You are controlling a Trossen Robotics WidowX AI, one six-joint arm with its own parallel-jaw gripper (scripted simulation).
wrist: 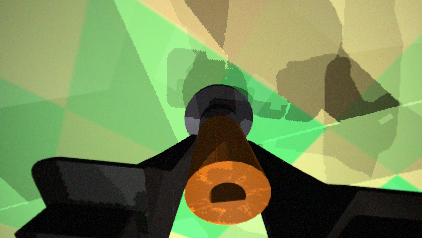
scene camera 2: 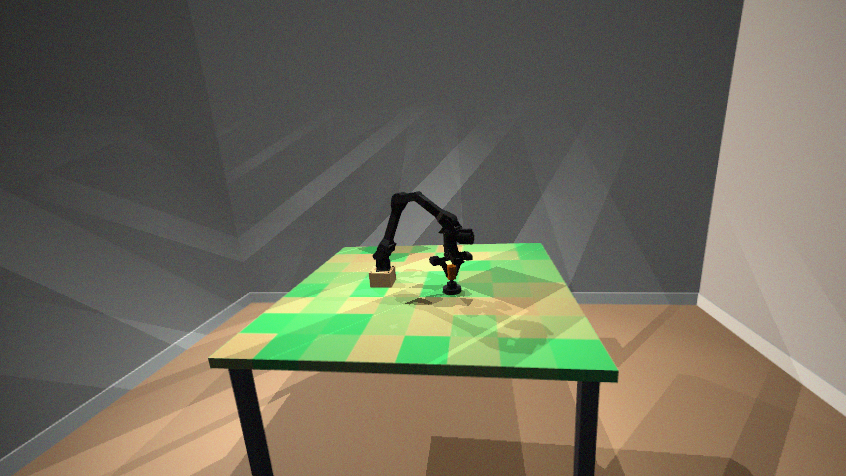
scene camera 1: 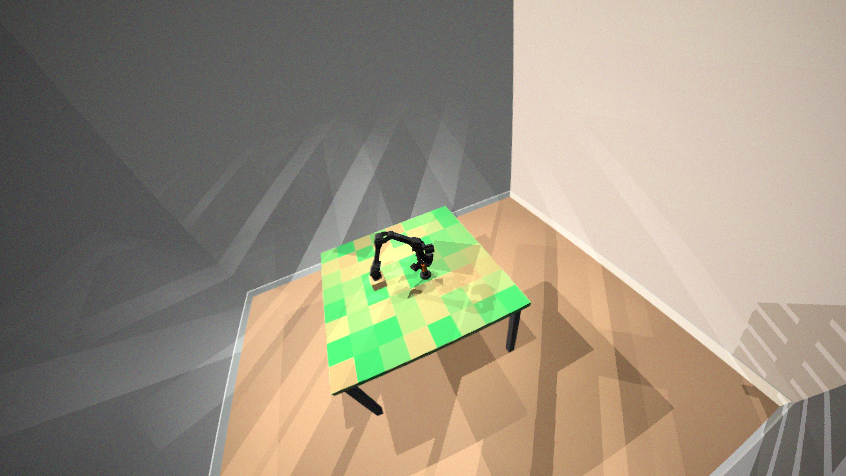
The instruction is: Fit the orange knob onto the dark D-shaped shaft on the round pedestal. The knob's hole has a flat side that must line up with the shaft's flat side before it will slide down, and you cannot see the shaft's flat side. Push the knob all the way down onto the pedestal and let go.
My gripper (wrist: 220,142) holds an orange knob (wrist: 226,184). Also in view: a round pedestal (wrist: 214,100).
